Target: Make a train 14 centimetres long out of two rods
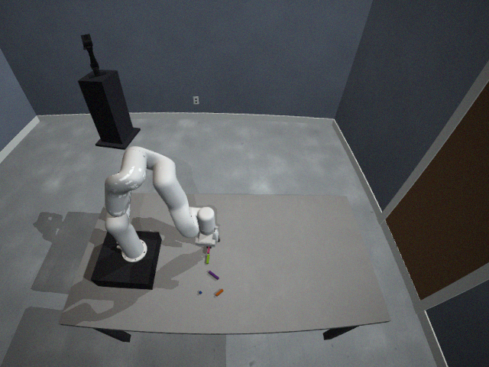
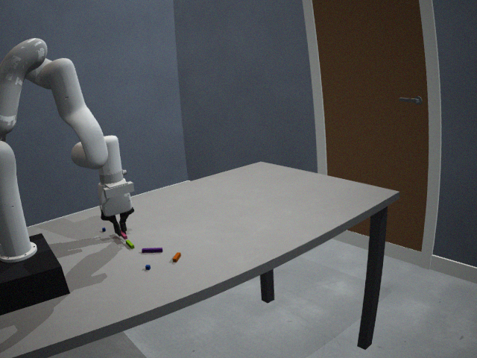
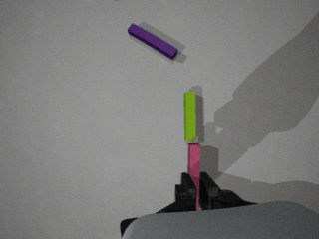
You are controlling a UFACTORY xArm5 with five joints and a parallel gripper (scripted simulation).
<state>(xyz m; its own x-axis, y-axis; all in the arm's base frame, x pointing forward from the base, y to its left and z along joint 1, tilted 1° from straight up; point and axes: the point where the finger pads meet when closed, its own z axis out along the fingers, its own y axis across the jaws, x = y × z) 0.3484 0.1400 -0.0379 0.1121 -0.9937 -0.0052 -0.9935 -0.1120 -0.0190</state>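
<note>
The pink rod is 2 cm below my hand. From my hand the other things lie so: lime rod: 1 cm ahead, 7 cm to the right, 3 cm below; orange rod: 10 cm ahead, 23 cm to the right, 3 cm below; purple rod: 6 cm ahead, 15 cm to the right, 3 cm below.
</note>
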